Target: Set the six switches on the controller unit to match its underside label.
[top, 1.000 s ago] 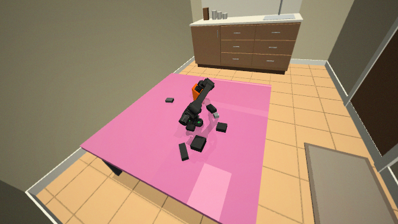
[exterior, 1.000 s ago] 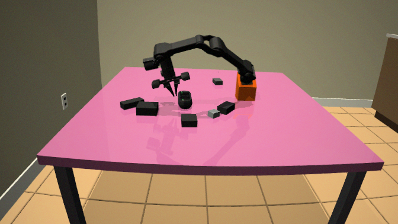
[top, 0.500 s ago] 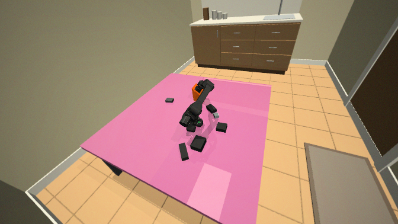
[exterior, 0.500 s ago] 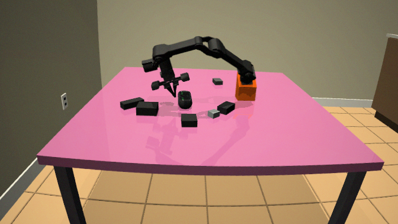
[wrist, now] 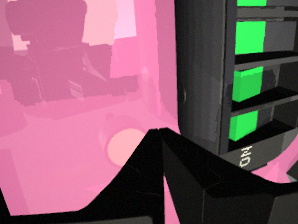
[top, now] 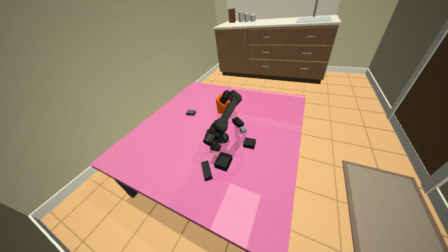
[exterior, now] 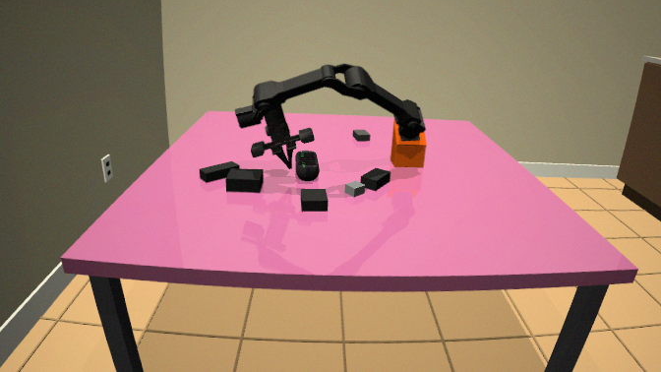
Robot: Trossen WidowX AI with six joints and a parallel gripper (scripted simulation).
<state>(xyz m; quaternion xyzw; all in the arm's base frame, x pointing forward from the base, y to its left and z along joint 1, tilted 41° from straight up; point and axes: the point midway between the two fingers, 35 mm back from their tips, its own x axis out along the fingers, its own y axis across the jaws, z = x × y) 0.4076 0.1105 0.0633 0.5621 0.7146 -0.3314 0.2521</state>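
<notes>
Right now the small grey cube is 18 cm behind my gripper tip, 11 cm to the left of it and 2 cm below it. From my gripper tip the other things lie so: long dark bar: 22 cm ahead, 2 cm to the right, 2 cm below.
</notes>
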